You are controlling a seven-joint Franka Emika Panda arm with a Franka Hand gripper.
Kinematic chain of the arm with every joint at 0, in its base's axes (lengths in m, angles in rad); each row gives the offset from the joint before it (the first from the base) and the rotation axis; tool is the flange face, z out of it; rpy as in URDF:
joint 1: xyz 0 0 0.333 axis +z
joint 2: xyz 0 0 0 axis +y
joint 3: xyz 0 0 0.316 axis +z
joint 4: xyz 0.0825 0 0 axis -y
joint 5: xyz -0.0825 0 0.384 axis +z
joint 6: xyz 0 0 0 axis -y
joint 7: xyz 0.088 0 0 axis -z
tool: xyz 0 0 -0.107 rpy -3.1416 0 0
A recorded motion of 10 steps. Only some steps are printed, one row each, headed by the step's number.
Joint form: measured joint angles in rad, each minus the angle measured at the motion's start. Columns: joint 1, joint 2, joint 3, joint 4, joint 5, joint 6, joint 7.
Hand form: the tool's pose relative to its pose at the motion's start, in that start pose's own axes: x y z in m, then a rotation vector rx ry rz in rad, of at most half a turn. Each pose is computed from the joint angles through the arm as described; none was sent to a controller.
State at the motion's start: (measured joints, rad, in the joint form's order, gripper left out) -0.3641 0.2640 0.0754 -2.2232 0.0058 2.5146 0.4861
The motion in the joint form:
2: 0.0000 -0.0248 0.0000 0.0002 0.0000 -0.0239 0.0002
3: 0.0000 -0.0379 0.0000 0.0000 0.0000 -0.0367 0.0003
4: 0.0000 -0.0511 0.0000 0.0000 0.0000 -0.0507 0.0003
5: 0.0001 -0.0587 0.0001 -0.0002 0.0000 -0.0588 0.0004
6: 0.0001 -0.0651 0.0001 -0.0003 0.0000 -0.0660 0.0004
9: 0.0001 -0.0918 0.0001 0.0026 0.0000 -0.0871 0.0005
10: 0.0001 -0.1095 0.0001 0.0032 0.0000 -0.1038 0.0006
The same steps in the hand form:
2: -0.0004 0.0000 -0.0116 -0.0010 0.0017 -0.0004
3: -0.0009 0.0001 -0.0175 -0.0018 0.0022 -0.0006
4: -0.0014 0.0003 -0.0235 -0.0030 0.0019 -0.0009
5: -0.0019 0.0003 -0.0269 -0.0037 0.0015 -0.0011
6: -0.0023 0.0005 -0.0297 -0.0045 0.0009 -0.0013
9: -0.0023 0.0002 -0.0436 -0.0022 0.0092 -0.0017
10: -0.0031 0.0004 -0.0520 -0.0026 0.0111 -0.0020

